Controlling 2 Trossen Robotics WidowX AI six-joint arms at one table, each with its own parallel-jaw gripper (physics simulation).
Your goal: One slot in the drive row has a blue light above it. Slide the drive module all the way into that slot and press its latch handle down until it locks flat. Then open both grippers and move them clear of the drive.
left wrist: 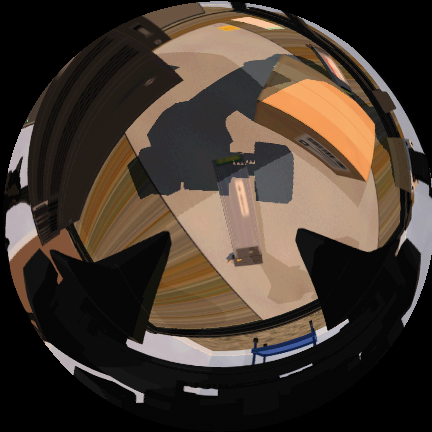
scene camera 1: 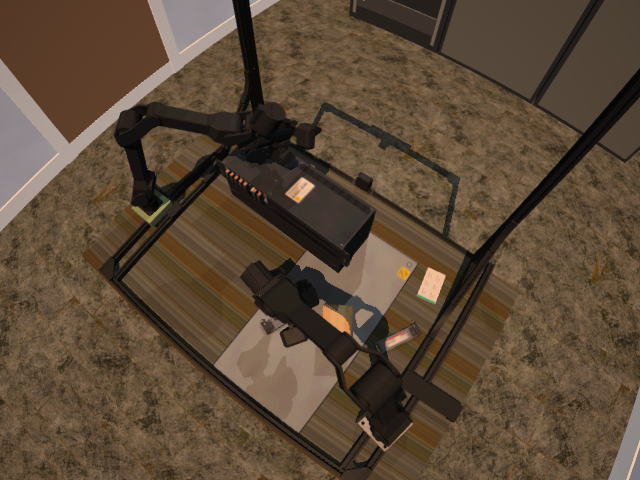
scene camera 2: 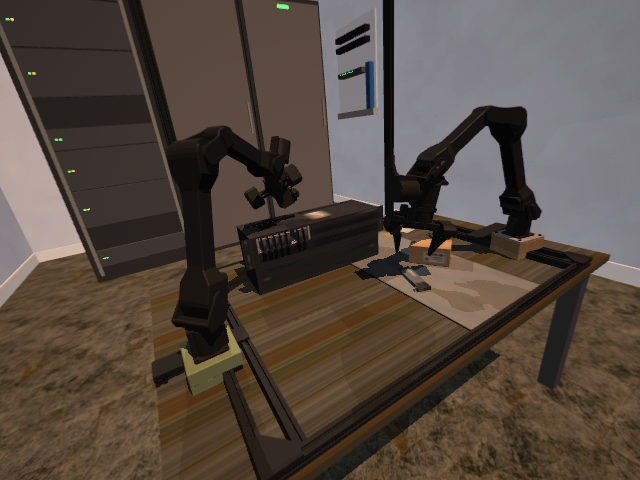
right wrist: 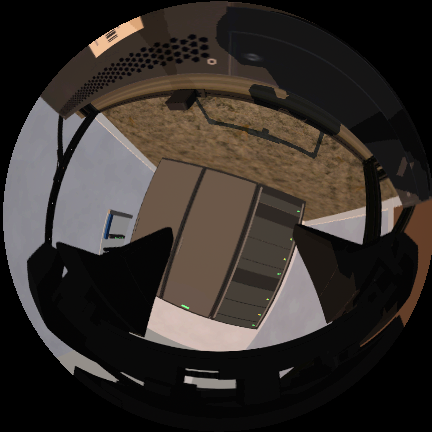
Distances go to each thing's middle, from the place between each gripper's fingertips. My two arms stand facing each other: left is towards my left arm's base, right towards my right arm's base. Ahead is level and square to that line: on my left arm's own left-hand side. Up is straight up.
Scene:
Now: the grey mat (scene camera 1: 291, 383) 60 mm behind my left hand, 60 mm to the left of it and 80 mm below it.
Now: right hand 340 mm to the right of the grey mat, 330 mm short of it and 240 mm above it.

